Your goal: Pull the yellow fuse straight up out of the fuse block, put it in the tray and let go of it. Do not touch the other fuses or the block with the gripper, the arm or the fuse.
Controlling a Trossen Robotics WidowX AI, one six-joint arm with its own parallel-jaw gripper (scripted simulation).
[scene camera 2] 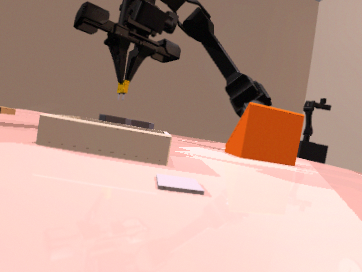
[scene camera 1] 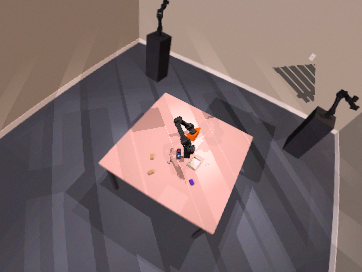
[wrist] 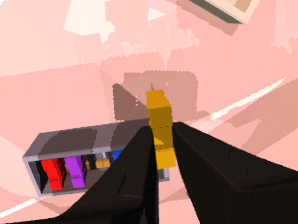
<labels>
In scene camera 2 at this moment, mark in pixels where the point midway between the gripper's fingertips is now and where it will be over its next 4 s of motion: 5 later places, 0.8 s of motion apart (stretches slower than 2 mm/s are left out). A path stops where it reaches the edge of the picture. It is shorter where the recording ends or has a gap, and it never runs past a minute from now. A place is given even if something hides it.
My gripper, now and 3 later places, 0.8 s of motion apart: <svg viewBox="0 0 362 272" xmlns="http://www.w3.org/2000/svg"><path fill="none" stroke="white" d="M123 83L127 76L119 100L125 74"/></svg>
</labels>
